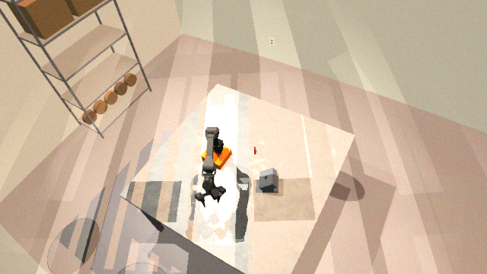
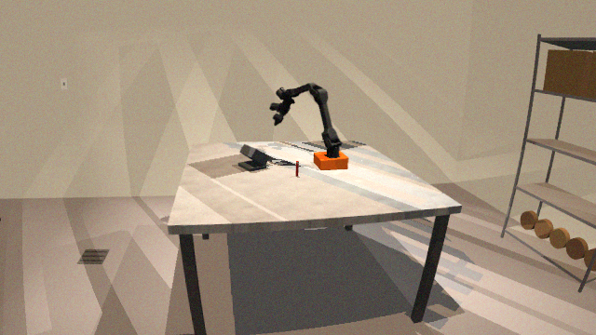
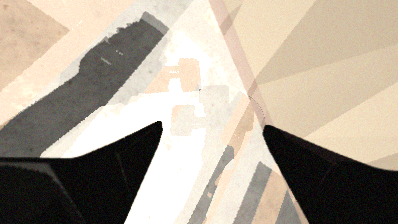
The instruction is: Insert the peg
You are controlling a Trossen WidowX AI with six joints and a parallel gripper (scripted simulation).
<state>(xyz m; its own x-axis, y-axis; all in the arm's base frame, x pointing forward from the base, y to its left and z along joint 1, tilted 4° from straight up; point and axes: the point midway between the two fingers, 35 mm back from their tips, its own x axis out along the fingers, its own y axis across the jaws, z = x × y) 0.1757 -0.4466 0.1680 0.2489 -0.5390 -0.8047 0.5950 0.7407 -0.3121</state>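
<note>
Right now my gripper tip is 560 mm to the right of the red peg, 130 mm above it and 60 mm short of it. Also, from my gripper tip: grey sloped panel (350 mm to the left, 240 mm ahead, 120 mm below).
</note>
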